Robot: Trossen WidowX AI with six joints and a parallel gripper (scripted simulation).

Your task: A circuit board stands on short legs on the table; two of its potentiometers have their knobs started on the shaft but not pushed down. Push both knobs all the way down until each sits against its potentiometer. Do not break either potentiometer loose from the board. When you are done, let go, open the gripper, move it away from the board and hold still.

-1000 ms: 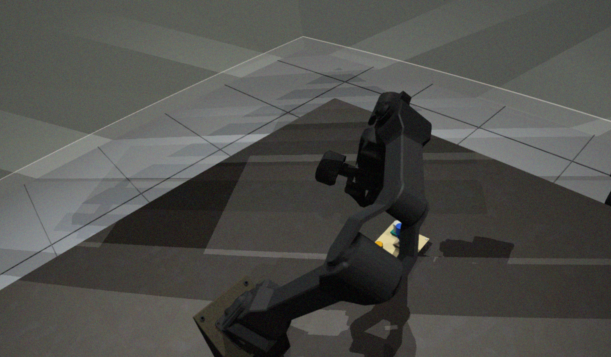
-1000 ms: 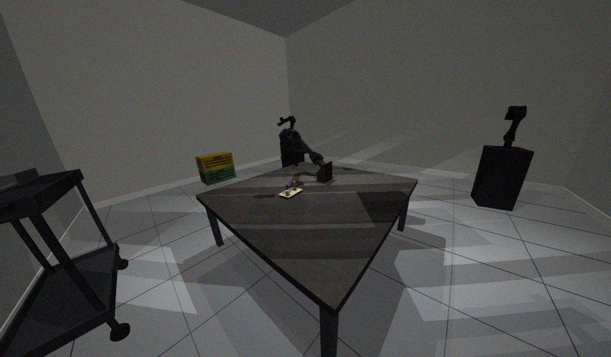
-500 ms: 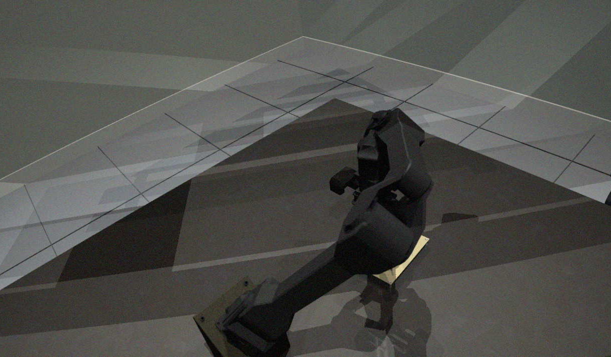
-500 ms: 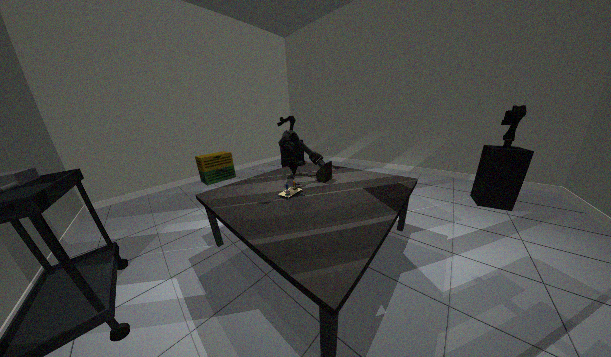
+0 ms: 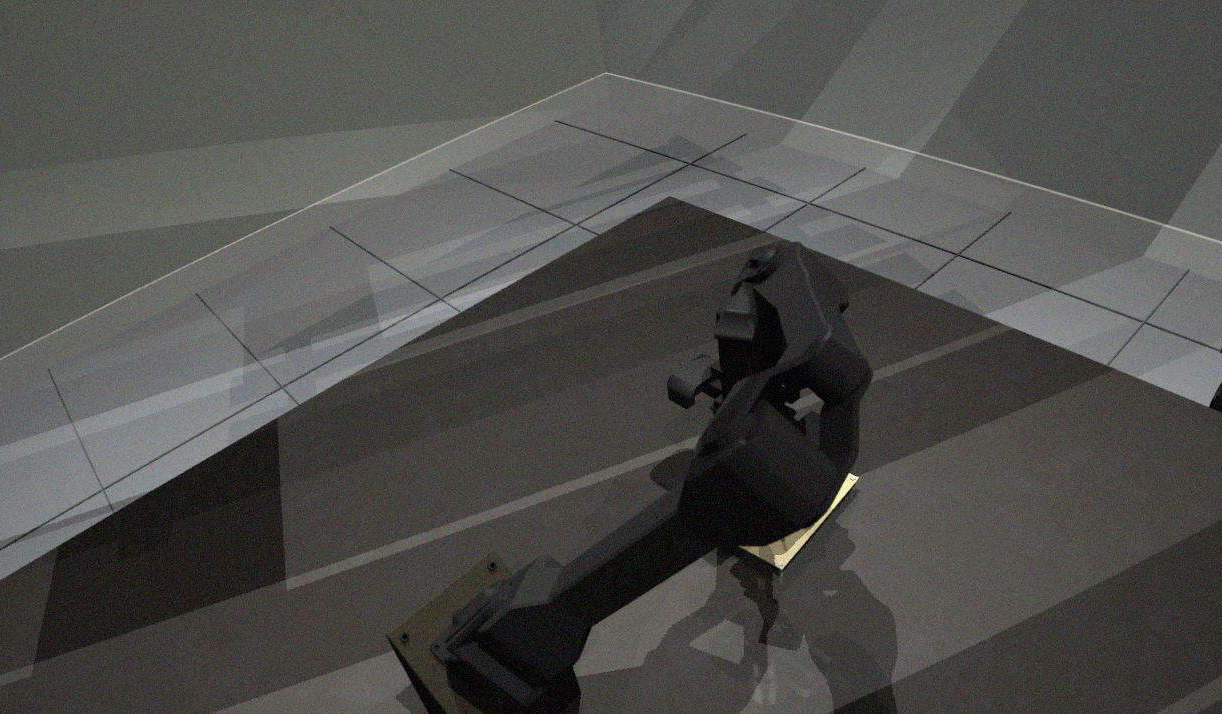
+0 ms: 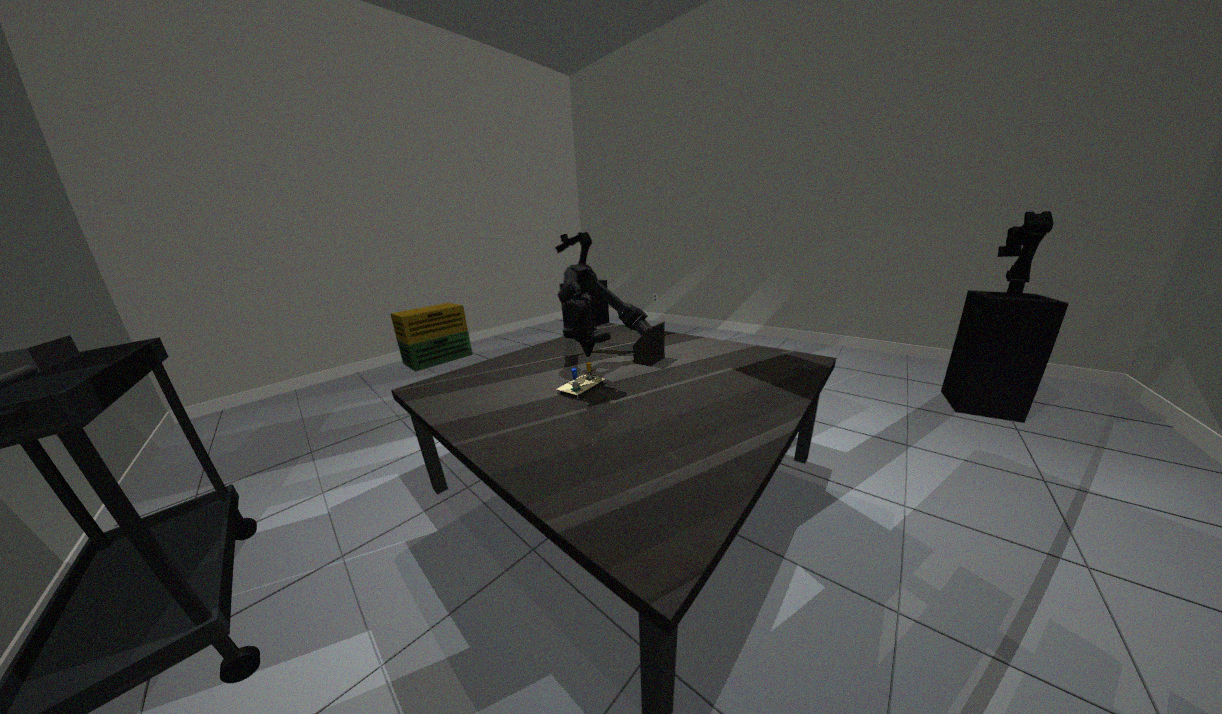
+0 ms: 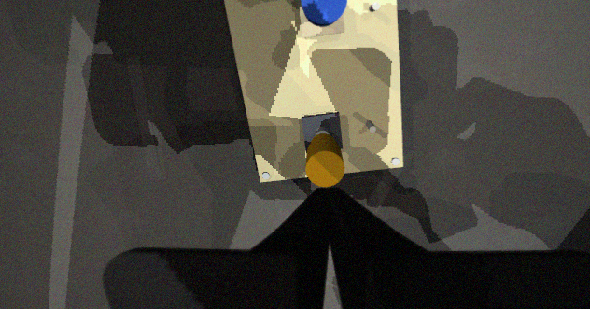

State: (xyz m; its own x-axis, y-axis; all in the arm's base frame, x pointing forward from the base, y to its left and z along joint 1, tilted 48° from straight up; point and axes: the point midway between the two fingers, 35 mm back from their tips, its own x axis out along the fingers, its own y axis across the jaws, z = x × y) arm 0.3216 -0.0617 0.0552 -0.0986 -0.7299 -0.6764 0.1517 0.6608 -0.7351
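The blue knob is 70 mm ahead of my gripper tip, 10 mm to the right of it and 40 mm below it.
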